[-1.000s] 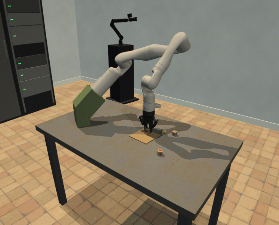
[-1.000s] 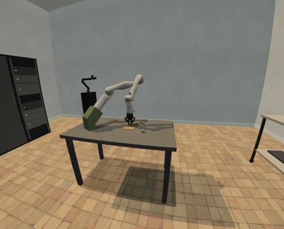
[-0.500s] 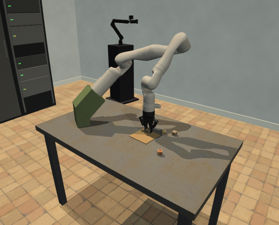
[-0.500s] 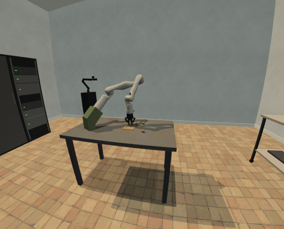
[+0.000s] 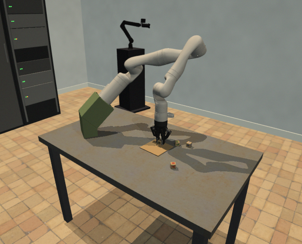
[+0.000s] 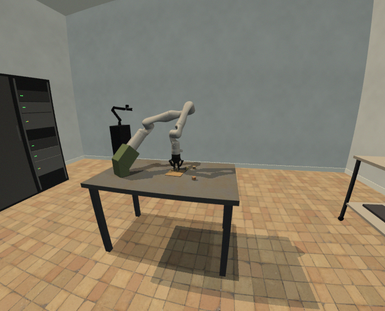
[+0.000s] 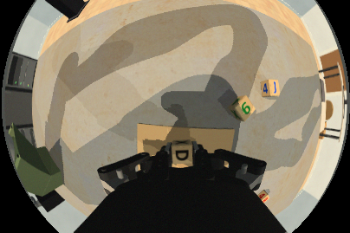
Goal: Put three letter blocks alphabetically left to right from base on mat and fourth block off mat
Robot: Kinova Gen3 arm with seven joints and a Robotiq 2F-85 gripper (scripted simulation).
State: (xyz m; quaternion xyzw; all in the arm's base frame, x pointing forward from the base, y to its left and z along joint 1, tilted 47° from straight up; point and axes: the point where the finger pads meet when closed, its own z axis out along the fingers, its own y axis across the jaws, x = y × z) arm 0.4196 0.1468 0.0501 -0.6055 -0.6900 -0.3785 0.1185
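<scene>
The tan mat is 40 mm to the right of my hand, 20 mm below it and 10 mm ahead of it.
</scene>
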